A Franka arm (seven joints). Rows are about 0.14 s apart.
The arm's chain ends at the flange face. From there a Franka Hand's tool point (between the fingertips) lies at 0.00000 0.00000 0.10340 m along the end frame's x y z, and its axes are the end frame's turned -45 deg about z.
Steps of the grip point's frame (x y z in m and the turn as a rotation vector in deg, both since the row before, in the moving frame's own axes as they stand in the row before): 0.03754 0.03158 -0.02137 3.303 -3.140 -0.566; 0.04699 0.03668 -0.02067 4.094 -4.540 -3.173; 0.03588 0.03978 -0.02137 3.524 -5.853 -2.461; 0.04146 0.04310 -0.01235 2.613 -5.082 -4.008; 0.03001 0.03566 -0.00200 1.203 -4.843 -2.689; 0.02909 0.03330 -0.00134 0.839 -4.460 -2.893; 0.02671 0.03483 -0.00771 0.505 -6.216 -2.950
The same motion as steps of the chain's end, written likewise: 0.05709 -0.00405 -0.02104 0.115 -4.556 -0.566; 0.07014 -0.00816 -0.02008 -0.315 -6.105 -3.173; 0.06537 -0.00046 -0.02064 -1.647 -6.631 -2.461; 0.06948 -0.00233 -0.01184 -1.746 -5.441 -4.008; 0.05403 -0.00082 -0.00161 -2.574 -4.275 -2.689; 0.05075 -0.00181 -0.00102 -2.560 -3.747 -2.893; 0.05188 -0.00175 -0.00710 -4.038 -4.752 -2.950
